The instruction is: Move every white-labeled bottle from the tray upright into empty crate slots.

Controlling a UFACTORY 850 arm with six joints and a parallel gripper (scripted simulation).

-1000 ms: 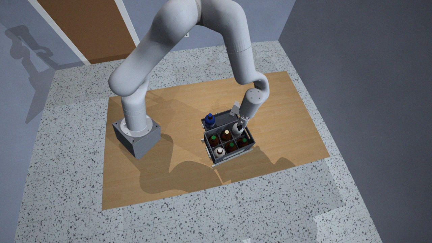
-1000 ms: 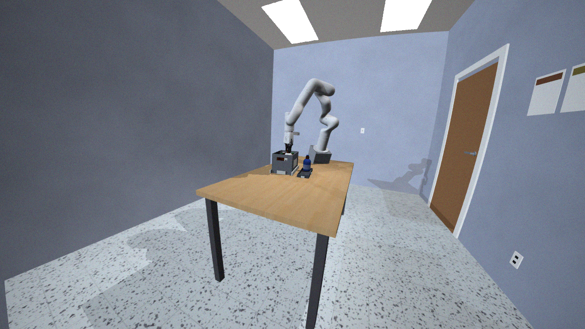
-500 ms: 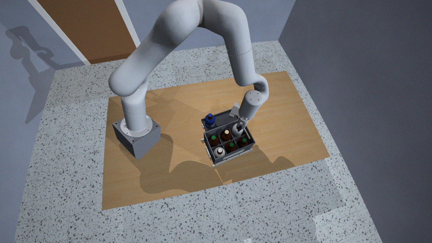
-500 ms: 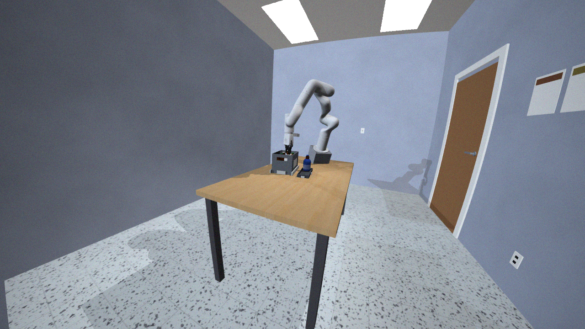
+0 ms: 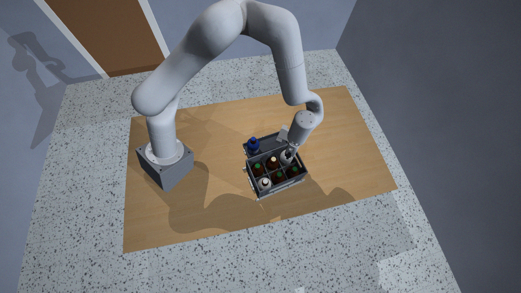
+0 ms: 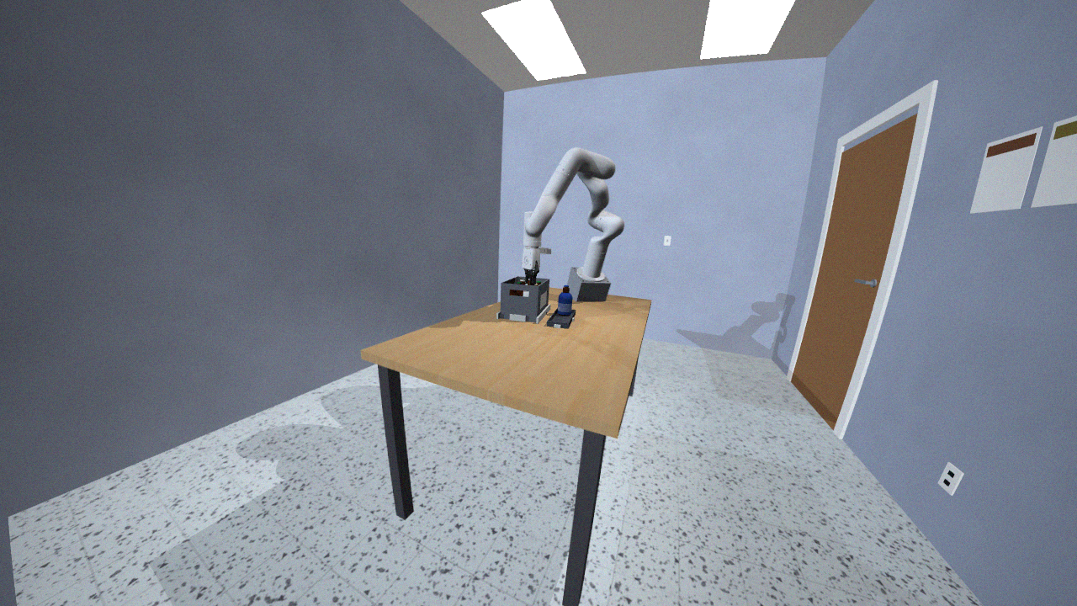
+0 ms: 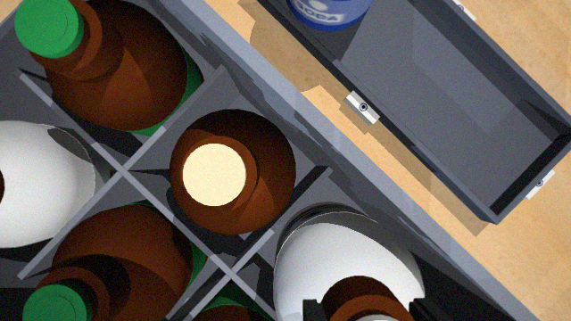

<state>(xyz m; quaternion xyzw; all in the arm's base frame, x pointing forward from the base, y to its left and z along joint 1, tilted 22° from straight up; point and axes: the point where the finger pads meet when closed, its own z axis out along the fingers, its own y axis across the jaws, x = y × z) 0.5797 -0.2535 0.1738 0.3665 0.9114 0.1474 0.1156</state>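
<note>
Right now the crate is 110 mm below my hand, 90 mm behind it and 50 mm to the right of it. The rest, counted from my hand: blue-labeled bottle: 150 mm to the left, 150 mm behind, 110 mm below; dark tray: 180 mm below, 160 mm to the left, 60 mm behind.
</note>
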